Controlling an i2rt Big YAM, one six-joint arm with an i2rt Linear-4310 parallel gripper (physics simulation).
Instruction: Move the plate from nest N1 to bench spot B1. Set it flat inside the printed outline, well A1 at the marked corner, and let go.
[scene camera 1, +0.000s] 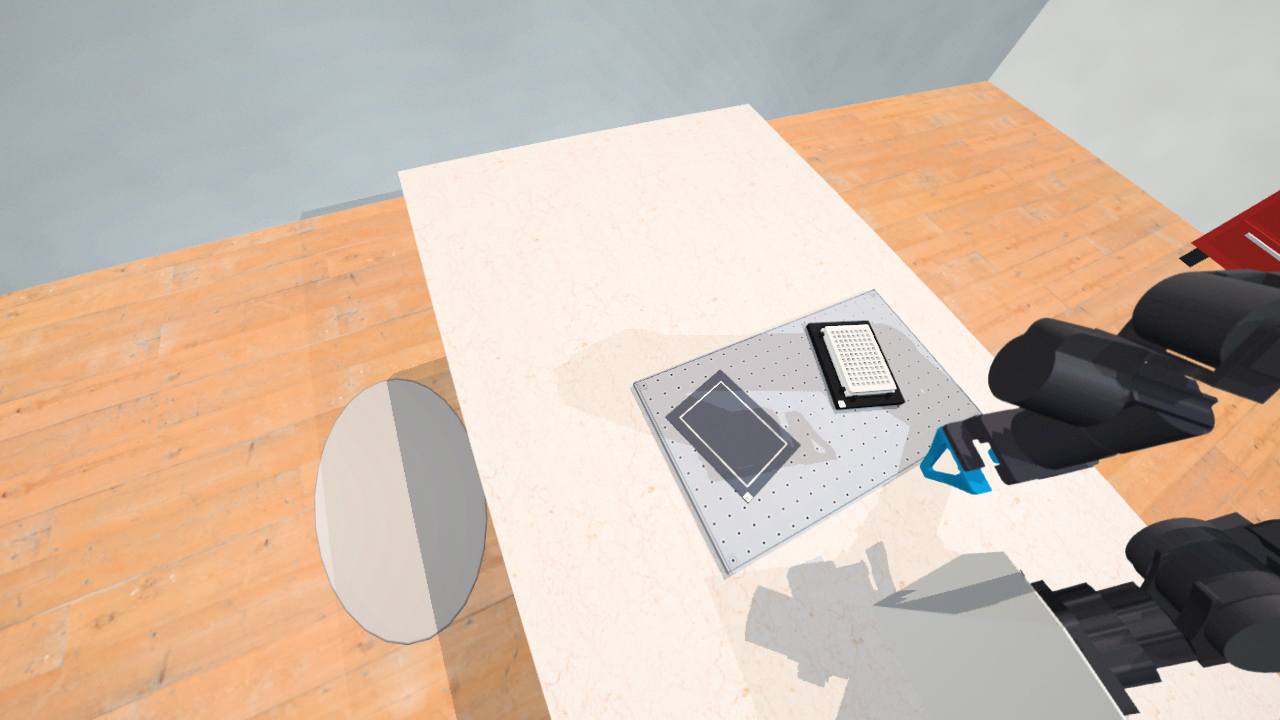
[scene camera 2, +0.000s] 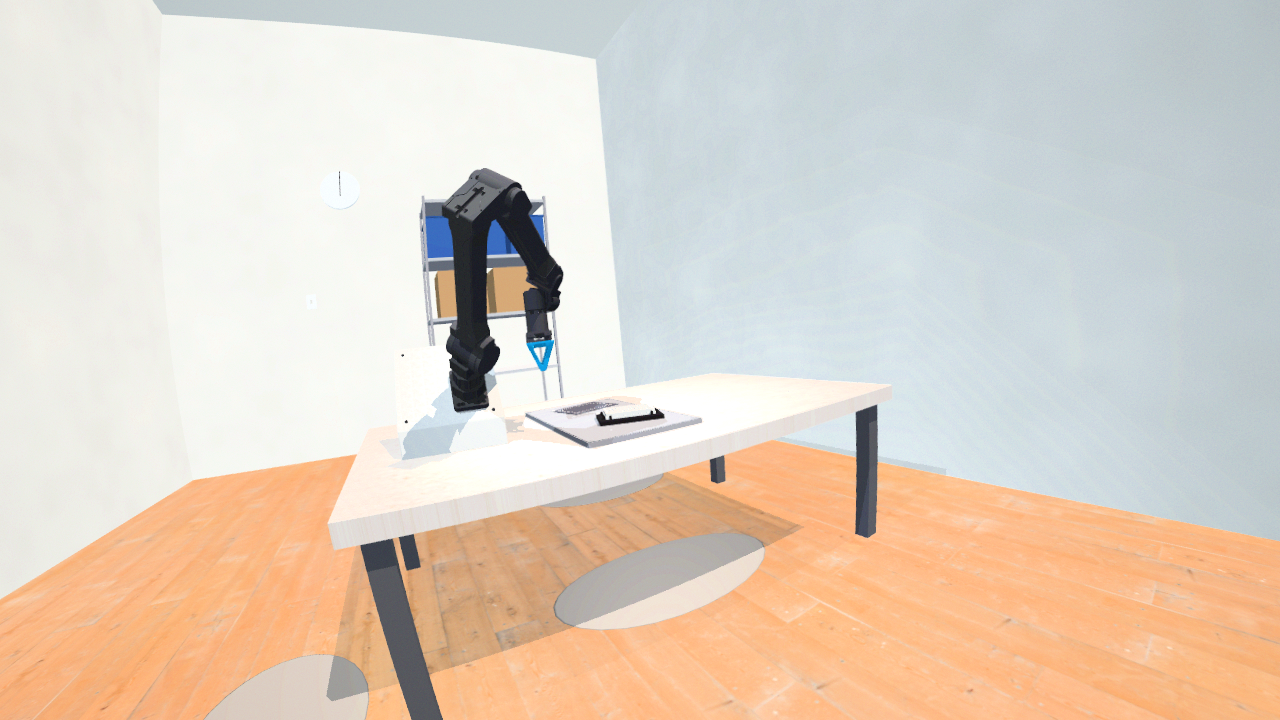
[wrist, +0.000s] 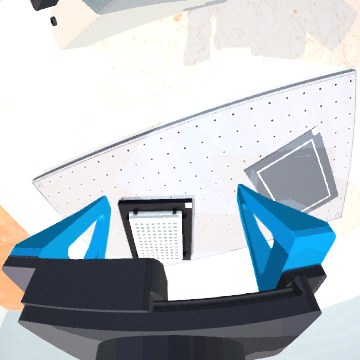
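The white well plate sits in the black nest N1. A white square marks one nest corner. Spot B1 is a dark pad with a white printed outline and nothing on it; a white corner mark shows at one corner. My gripper is open and empty, with blue fingers pointing down high above the bench. In the wrist view the plate appears between and beyond the fingers. Well A1 cannot be made out.
The perforated board carries the nest and the pad. It lies on the pale bench. The arm's base stands beside a pale box-like block. A shelf rack stands behind the arm.
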